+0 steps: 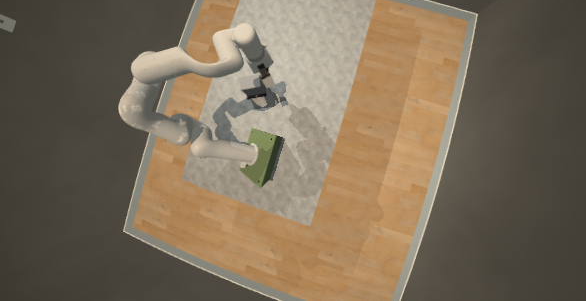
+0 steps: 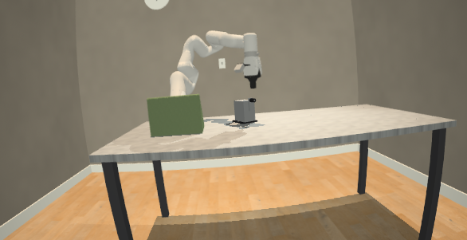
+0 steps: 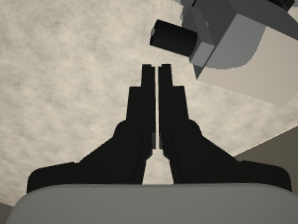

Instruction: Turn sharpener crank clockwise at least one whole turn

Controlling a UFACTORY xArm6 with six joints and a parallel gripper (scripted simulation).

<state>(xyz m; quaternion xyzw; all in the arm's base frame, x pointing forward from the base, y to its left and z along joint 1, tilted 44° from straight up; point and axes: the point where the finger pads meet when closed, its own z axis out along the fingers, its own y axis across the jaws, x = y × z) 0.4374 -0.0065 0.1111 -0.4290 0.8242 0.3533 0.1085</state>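
The black crank knob lies 10 mm behind my hand, 10 mm to the left of it and 90 mm below it.
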